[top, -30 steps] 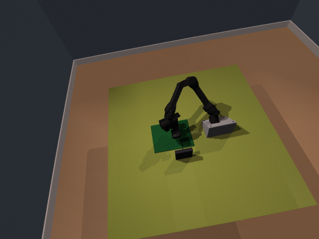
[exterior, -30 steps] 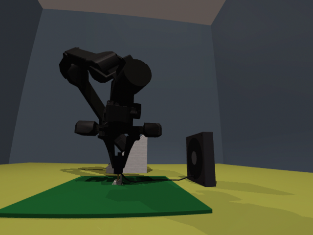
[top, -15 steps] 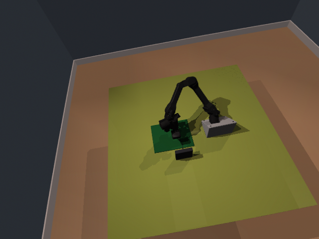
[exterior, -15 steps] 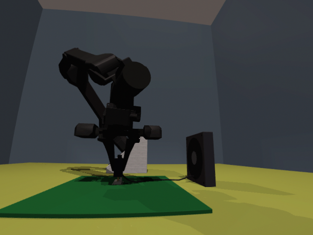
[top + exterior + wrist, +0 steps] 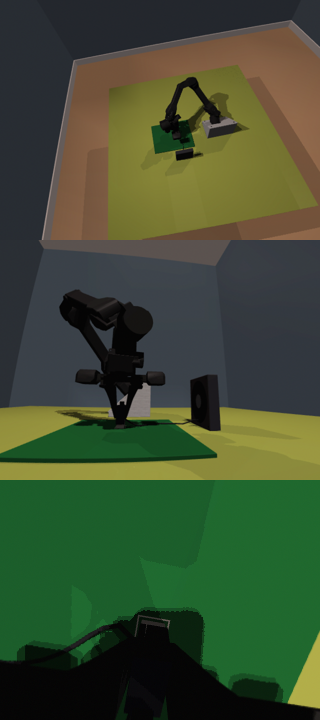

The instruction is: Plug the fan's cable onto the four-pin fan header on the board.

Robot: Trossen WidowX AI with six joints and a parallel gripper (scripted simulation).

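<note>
My gripper tip is now 1 cm below the black plug and 1 cm past it. From my gripper tip the other things lie so: black fan: 19 cm to the left, 5 cm behind, 4 cm above; then green board: 4 cm below, 3 cm ahead, 1 cm to the left; then white four-pin header: 2 cm below, 1 cm behind.
</note>
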